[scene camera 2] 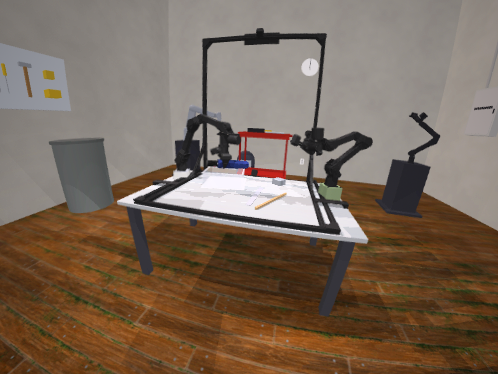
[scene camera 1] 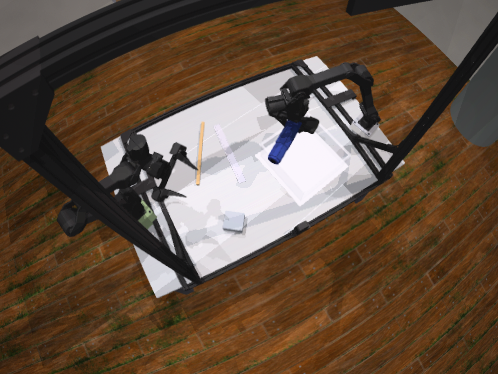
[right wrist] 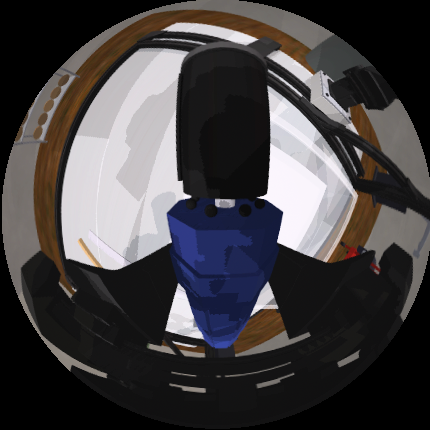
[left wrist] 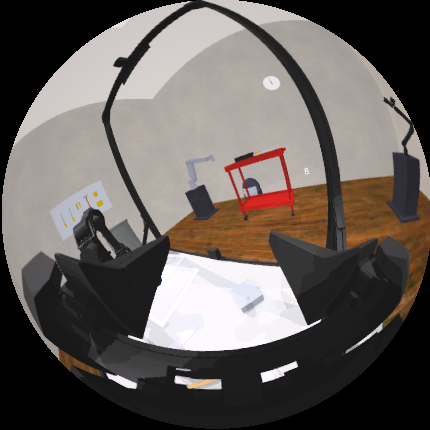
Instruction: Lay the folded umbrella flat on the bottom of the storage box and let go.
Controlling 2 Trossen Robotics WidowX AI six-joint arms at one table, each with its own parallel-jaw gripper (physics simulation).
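The folded blue umbrella [scene camera 1: 284, 143] [scene camera 2: 235, 164] [right wrist: 225, 250] has a thick black handle [right wrist: 225, 120]. My right gripper [scene camera 1: 298, 125] [right wrist: 221, 241] is shut on the blue body near the handle end. It holds the umbrella roughly level in the air, over the upper left part of the storage box in scene camera 1. The storage box [scene camera 1: 315, 172] is white with see-through walls; the umbrella's free end overlaps its left wall there. The arm hides part of the box. My left gripper [scene camera 1: 191, 183] [left wrist: 219, 239] is open and empty, left of the orange stick in scene camera 1.
An orange stick [scene camera 1: 200, 152] [scene camera 2: 270, 201] and a pale see-through ruler [scene camera 1: 230, 154] lie left of the box in scene camera 1. A grey block [scene camera 1: 233, 221] [scene camera 2: 279, 181] [left wrist: 247, 295] sits near the lower table edge there. Black frame rails border the table.
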